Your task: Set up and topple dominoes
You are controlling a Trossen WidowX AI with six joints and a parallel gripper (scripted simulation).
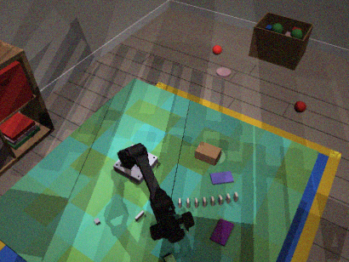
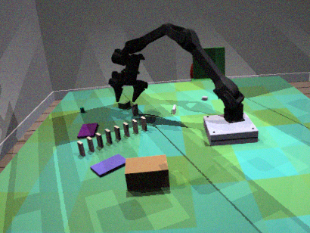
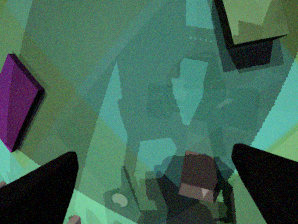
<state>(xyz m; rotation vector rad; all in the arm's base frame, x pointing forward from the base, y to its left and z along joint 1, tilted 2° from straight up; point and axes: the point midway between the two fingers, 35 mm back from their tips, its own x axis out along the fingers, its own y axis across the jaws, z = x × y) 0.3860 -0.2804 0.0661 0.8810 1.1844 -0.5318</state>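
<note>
My gripper tip is now 1 cm short of the green block, 11 cm to the left of it and 5 cm above it. From my gripper tip the other things lie so: green cube: 22 cm ahead, 12 cm to the right, 5 cm below; purple slab: 8 cm ahead, 40 cm to the left, 6 cm below; small grey cube: 39 cm behind, 6 cm to the right, 6 cm below.
</note>
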